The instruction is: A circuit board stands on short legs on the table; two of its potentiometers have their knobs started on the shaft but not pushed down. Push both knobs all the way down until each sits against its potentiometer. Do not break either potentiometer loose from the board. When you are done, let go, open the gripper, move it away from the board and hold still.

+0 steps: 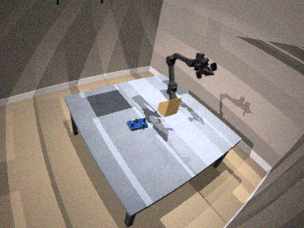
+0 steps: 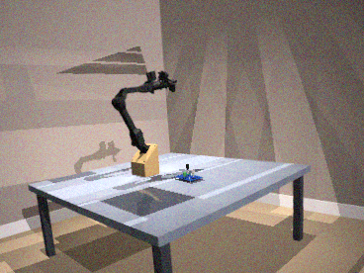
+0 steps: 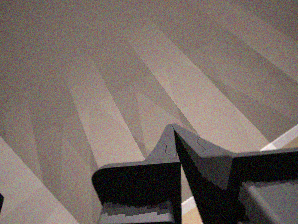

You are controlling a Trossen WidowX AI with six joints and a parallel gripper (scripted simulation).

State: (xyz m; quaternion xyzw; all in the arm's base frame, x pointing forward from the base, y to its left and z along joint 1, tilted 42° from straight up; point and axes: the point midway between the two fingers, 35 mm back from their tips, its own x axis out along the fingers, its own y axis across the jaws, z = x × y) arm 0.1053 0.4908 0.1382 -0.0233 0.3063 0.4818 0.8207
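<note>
The knob lies 290 mm ahead of my gripper tip, 300 mm to the right of it and 530 mm below it.
</note>
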